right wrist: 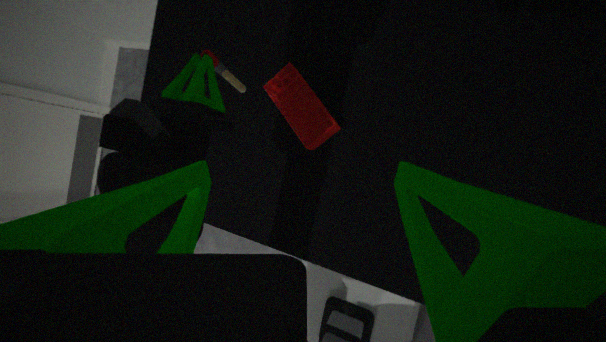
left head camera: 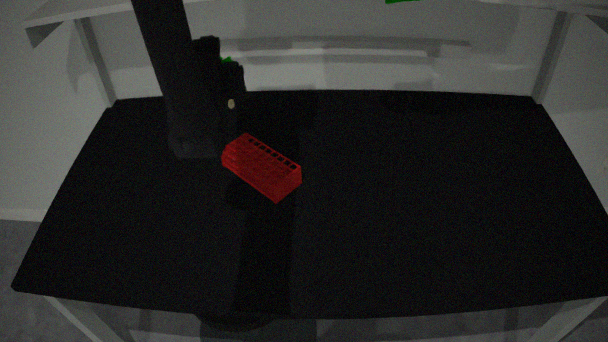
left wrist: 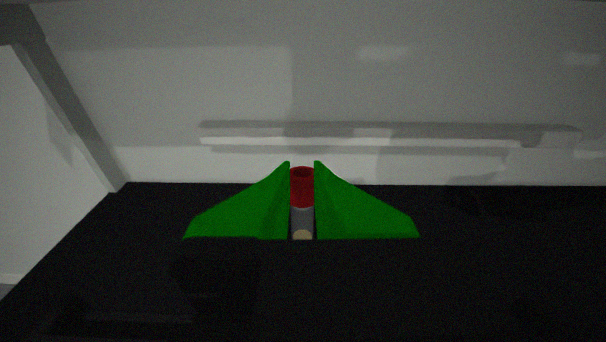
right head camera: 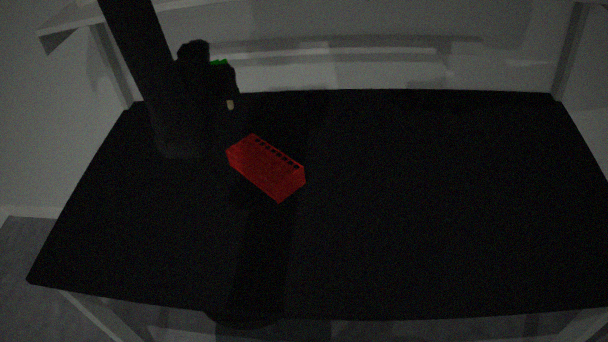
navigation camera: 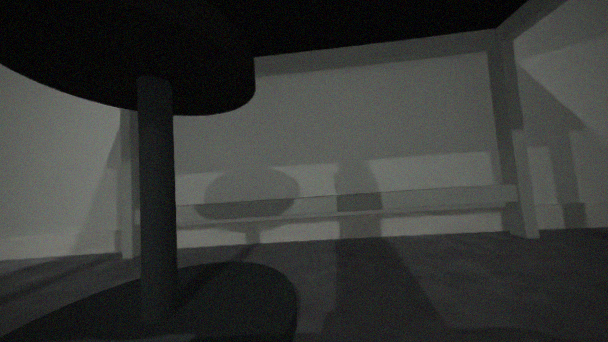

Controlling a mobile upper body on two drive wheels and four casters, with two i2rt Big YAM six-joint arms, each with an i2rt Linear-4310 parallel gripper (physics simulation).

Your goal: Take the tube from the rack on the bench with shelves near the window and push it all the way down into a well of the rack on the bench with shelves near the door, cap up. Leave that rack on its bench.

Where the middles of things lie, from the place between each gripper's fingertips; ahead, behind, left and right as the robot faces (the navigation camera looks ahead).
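The red tube rack (left head camera: 274, 181) is 48 cm below my right hand, 21 cm to the left of it and 12 cm ahead of it. As for the tube with red cap (left wrist: 302, 177), my right gripper is 24 cm above it, 25 cm to the right of it and 11 cm short of it.
From my left hand, the red tube rack is 310 mm below and 40 mm to the right, and the tube with red cap is 60 mm below and 10 mm behind.
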